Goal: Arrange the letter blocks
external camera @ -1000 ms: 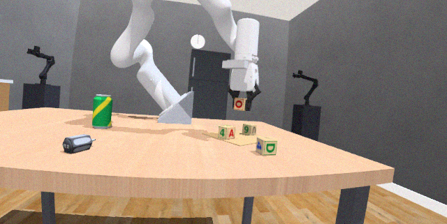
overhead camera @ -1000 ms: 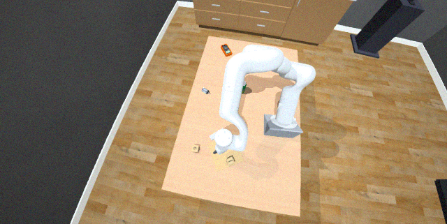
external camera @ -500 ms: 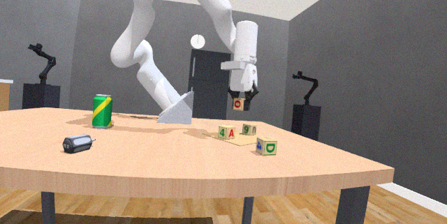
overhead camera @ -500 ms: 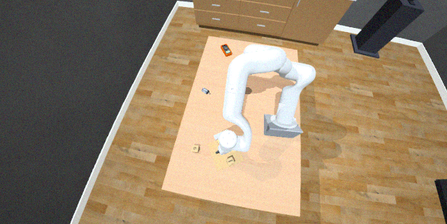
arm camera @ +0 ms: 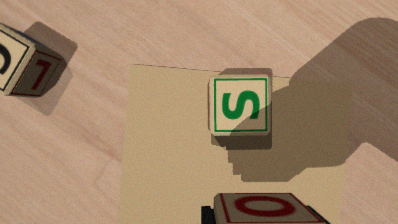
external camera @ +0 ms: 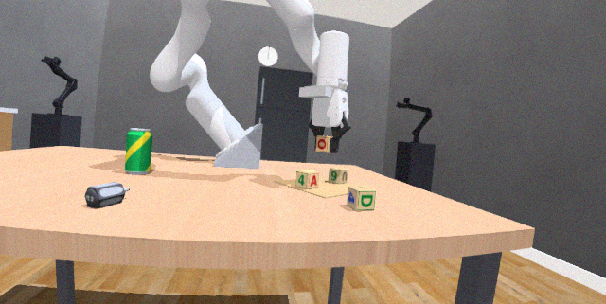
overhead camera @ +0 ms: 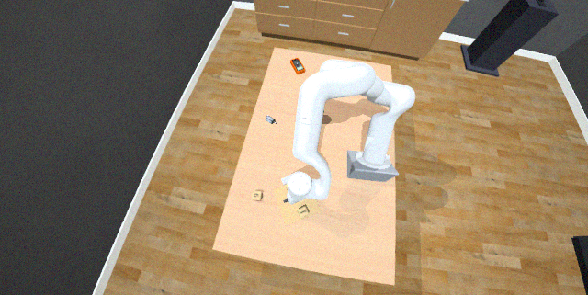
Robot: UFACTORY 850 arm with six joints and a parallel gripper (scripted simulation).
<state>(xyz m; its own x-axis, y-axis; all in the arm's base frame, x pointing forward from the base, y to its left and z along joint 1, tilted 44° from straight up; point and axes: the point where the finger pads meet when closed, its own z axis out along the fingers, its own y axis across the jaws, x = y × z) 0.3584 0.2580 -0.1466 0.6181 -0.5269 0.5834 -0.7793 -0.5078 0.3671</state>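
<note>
The tan mat lies 11 cm below my hand. From my hand the other things lie so: grey device 43 cm to the right, 26 cm ahead, 10 cm below; yellow can 52 cm to the right, 5 cm below, 2 cm behind.
</note>
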